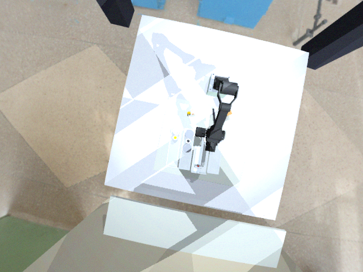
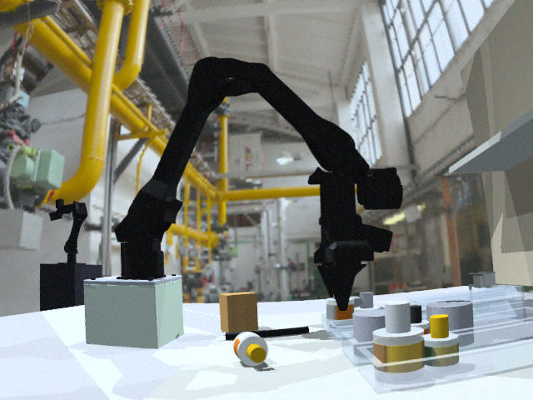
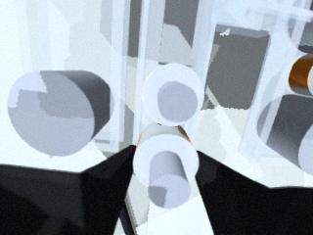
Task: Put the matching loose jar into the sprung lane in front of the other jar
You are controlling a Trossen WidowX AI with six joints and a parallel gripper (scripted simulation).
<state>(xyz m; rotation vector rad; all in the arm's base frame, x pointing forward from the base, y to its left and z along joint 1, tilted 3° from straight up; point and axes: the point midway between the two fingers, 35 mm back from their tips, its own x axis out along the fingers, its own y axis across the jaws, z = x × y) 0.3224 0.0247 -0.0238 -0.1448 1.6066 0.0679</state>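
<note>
The black rod is 120 mm behind my gripper tip, 40 mm below it and 20 mm to the left of it. From my gripper tip the other things lie so: clear rack 170 mm ahead, 30 mm below; then wooden block 180 mm behind, 90 mm to the left, 10 mm below.
</note>
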